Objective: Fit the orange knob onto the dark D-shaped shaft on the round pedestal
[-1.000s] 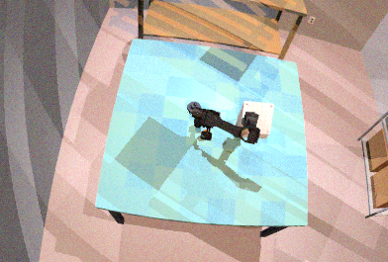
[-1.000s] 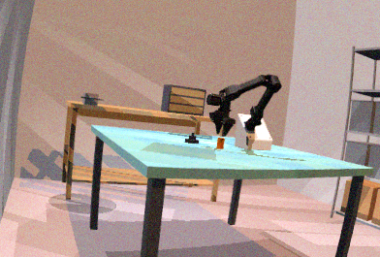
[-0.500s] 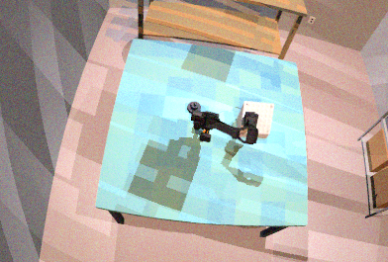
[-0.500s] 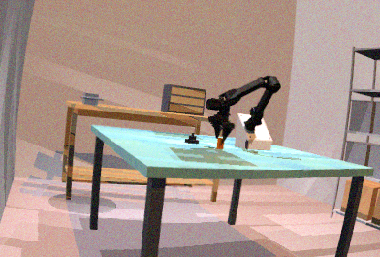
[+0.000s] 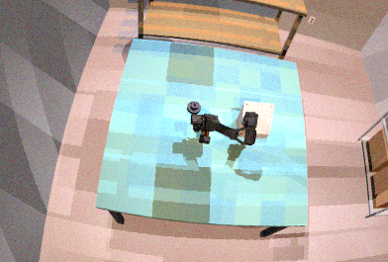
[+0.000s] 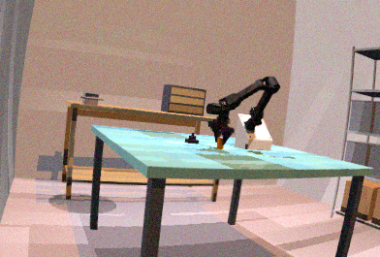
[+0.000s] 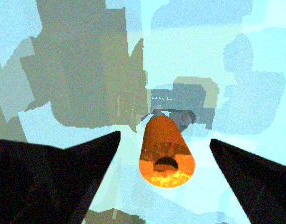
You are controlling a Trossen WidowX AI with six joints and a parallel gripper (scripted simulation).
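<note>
My gripper tip is right at the orange knob. Round my gripper tip: round dark pedestal: 60 mm ahead, 200 mm to the right.
</note>
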